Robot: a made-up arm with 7 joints. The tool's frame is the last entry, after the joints. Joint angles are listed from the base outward.
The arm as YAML. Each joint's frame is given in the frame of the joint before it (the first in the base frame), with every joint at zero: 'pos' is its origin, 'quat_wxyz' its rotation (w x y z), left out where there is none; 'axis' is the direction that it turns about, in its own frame. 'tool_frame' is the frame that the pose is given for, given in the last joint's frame.
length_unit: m
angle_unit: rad
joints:
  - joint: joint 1
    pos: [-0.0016, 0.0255, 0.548]
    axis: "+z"
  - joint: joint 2
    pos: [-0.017, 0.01, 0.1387]
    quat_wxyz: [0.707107, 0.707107, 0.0, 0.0]
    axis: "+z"
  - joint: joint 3
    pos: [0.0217, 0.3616, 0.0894]
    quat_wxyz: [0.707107, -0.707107, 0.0, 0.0]
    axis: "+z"
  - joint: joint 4
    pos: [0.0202, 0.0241, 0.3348]
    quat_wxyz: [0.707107, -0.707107, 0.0, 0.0]
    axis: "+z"
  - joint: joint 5
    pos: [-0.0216, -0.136, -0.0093]
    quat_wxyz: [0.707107, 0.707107, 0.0, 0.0]
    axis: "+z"
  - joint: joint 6
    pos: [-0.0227, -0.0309, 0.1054]
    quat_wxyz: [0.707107, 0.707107, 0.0, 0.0]
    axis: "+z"
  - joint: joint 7
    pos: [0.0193, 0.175, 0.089]
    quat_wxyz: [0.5, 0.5, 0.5, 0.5]
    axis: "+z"
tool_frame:
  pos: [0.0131, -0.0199, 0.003]
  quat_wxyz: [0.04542, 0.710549, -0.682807, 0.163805]
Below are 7 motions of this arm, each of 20 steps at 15 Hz.
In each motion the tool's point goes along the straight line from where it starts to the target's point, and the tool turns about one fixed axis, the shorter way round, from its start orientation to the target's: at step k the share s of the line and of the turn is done. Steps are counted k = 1, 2, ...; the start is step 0. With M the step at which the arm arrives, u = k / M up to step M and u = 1 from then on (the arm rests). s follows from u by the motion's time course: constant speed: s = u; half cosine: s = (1 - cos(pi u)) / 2; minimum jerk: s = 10 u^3 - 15 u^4 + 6 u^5.
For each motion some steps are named. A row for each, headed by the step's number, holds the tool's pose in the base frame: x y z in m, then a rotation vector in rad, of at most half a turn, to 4 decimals.
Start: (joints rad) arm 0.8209 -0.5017 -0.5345 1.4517 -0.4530 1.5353 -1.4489
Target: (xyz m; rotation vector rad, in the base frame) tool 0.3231 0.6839 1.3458 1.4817 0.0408 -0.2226
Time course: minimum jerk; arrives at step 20
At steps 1, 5, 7, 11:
1: 0.6018 0.3617 1.4057 1.8777 -0.2817 -1.7378
5: 0.5733 0.3947 1.3996 1.8646 -0.2447 -1.5729
7: 0.5365 0.4372 1.3917 1.8370 -0.1986 -1.3640
11: 0.4366 0.5527 1.3702 1.7083 -0.0806 -0.8142

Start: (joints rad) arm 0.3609 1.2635 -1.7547 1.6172 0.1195 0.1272 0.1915
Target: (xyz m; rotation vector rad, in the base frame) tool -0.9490 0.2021 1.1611 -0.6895 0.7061 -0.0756
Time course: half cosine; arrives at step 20
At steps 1, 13, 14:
1: -0.5157 -0.7079 0.7607 0.5665 -1.0013 0.0510
13: -0.8300 -0.0479 1.0511 -0.3538 0.2302 -0.0423
14: -0.8591 0.0134 1.0781 -0.4367 0.3463 -0.0505

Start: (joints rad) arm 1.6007 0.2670 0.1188 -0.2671 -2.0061 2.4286 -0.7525
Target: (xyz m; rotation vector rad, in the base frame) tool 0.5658 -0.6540 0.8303 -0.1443 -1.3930 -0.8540
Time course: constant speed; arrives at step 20
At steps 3, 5, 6, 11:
3: 0.0013 -0.3215 1.3567 -2.1122 -0.7855 -1.4413
5: 0.0678 -0.3606 1.2948 -1.8824 -0.9166 -1.4067
6: 0.1010 -0.3802 1.2638 -1.7666 -0.9754 -1.3851
11: 0.2670 -0.4780 1.1090 -1.1832 -1.2071 -1.2401

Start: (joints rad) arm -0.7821 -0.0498 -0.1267 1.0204 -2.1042 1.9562 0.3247
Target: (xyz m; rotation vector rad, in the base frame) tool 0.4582 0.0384 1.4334 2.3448 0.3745 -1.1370
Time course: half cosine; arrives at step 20
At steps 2, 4, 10, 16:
2: 0.2850 -0.0474 1.4730 -2.4066 1.1393 1.3625
4: 0.2976 -0.0412 1.4701 -2.4898 1.0495 1.3930
10: 0.3694 -0.0056 1.4537 2.6006 -0.3984 -1.3655
16: 0.4412 0.0300 1.4373 2.4069 0.2377 -1.1859

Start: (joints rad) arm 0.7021 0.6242 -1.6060 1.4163 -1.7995 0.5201 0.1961
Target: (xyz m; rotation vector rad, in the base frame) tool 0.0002 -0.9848 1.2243 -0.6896 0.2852 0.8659
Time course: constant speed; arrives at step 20
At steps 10, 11, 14, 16, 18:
10: 0.0071 -0.8022 1.3453 -0.8225 0.7251 0.6133
11: 0.0064 -0.8205 1.3332 -0.8106 0.6817 0.6402
14: 0.0044 -0.8752 1.2969 -0.7729 0.5506 0.7189
16: 0.0030 -0.9118 1.2727 -0.7463 0.4625 0.7694
18: 0.0016 -0.9483 1.2485 -0.7185 0.3741 0.8184

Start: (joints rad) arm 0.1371 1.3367 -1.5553 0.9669 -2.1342 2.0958 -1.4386
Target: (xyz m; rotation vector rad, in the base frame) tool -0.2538 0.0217 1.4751 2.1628 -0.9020 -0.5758
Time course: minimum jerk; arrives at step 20
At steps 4, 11, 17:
4: -0.6905 -0.2914 1.1288 -1.2527 2.4743 0.9845
11: -0.4424 -0.1135 1.3255 2.0288 -1.7337 -0.8361
17: -0.2661 0.0129 1.4653 2.1613 -0.9556 -0.5935

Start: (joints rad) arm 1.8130 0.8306 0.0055 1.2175 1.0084 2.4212 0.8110
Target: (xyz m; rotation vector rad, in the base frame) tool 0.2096 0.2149 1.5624 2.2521 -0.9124 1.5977
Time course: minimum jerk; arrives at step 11
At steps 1, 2, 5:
1: 0.3732 -0.3674 1.2944 2.2926 -1.3996 -0.2955
2: 0.3669 -0.3449 1.3048 2.3106 -1.3922 -0.2227
5: 0.3059 -0.1279 1.4047 2.4057 -1.2725 0.4910

